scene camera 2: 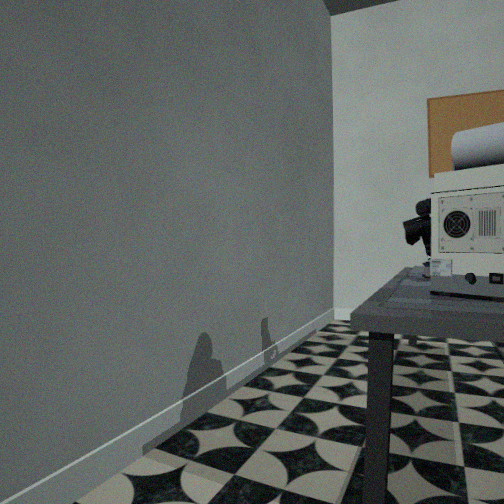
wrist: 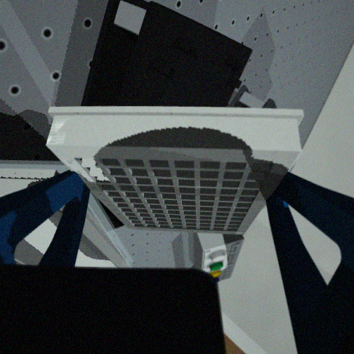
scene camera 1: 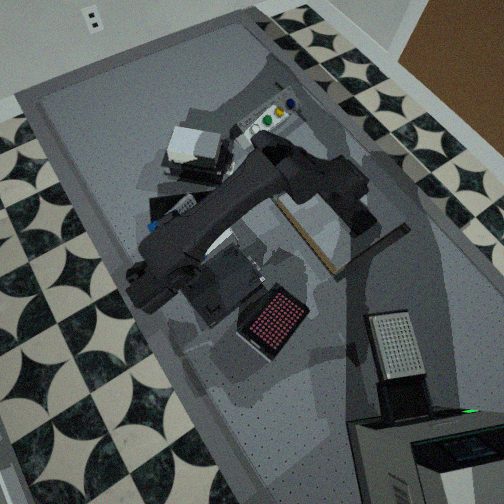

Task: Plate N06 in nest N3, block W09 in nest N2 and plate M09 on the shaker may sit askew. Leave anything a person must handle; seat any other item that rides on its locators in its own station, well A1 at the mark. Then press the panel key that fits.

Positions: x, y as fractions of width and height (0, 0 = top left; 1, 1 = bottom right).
Labels:
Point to a button panel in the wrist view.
At 0.61, 0.72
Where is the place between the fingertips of my gripper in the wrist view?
At 0.50, 0.50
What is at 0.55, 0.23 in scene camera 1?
A button panel.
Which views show the red-welled plate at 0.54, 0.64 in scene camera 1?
Scene camera 1 only.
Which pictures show the grey-white plate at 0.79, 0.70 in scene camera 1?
Scene camera 1 only.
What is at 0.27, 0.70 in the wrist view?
A well plate with yellowish wells.

